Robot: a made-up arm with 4 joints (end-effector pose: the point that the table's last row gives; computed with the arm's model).
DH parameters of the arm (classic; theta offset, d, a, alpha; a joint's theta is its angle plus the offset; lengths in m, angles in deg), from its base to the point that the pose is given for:
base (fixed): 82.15 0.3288 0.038 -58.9
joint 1: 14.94 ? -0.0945 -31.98
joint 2: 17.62 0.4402 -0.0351 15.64
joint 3: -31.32 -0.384 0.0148 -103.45
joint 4: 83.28 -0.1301 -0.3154 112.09
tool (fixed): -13.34 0.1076 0 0
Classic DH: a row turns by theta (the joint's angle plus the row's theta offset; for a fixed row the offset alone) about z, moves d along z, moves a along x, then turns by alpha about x.
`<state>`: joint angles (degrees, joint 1 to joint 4).
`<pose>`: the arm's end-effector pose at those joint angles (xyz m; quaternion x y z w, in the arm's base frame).
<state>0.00 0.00 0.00 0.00</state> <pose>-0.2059 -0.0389 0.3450 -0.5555 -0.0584 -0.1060 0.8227</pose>
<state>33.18 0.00 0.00 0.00</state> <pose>-0.1735 -0.0752 0.4064 -0.7266 -0.1361 0.0525 0.6714</pose>
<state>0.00 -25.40 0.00 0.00</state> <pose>-0.2059 -0.0851 0.3522 -0.3611 -0.0337 -0.1162 0.9247</pose>
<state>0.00 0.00 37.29 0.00</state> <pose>-0.2154 0.0018 0.2817 -0.7799 -0.0934 0.0030 0.6189</pose>
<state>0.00 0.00 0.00 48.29</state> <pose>-0.0213 0.1589 0.3450 -0.5308 0.1739 -0.4332 0.7073</pose>
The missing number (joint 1, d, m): -0.2007
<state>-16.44 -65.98 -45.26 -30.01</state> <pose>-0.2569 -0.0522 0.0537 0.4485 -0.1641 -0.2593 0.8394</pose>
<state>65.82 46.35 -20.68 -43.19</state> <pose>-0.0627 -0.0682 0.6503 -0.8014 -0.2358 0.5128 0.1981</pose>
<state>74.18 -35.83 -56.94 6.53</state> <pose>-0.0160 -0.1130 0.6115 -0.3901 0.1104 0.0163 0.9140</pose>
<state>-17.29 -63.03 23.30 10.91</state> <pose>-0.2046 -0.0323 0.3460 -0.1129 0.0456 -0.2044 0.9713</pose>
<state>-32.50 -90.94 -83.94 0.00</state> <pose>-0.2469 0.0203 0.0542 0.9054 0.1407 -0.1770 0.3593</pose>
